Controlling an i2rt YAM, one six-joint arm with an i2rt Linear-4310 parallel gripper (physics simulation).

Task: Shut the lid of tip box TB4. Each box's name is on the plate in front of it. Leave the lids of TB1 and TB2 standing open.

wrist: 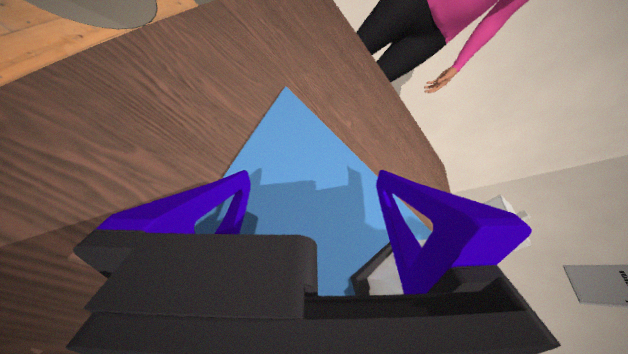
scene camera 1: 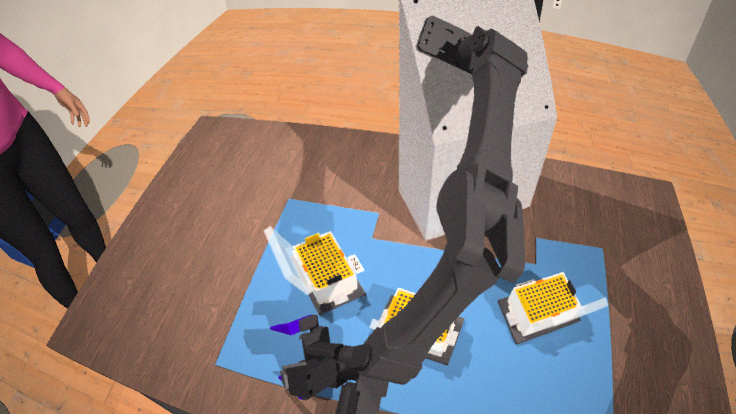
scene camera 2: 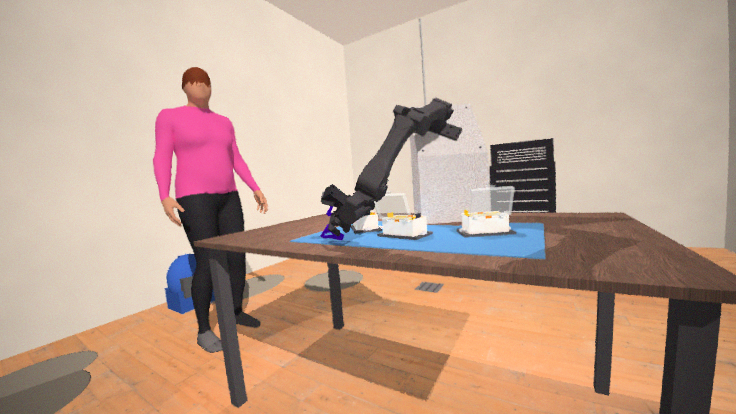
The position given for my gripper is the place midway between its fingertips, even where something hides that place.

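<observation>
Blue mat [scene camera 1: 575,362], [wrist: 304,180], [scene camera 2: 528,242]. My gripper [scene camera 1: 276,352], [wrist: 313,177].
</observation>
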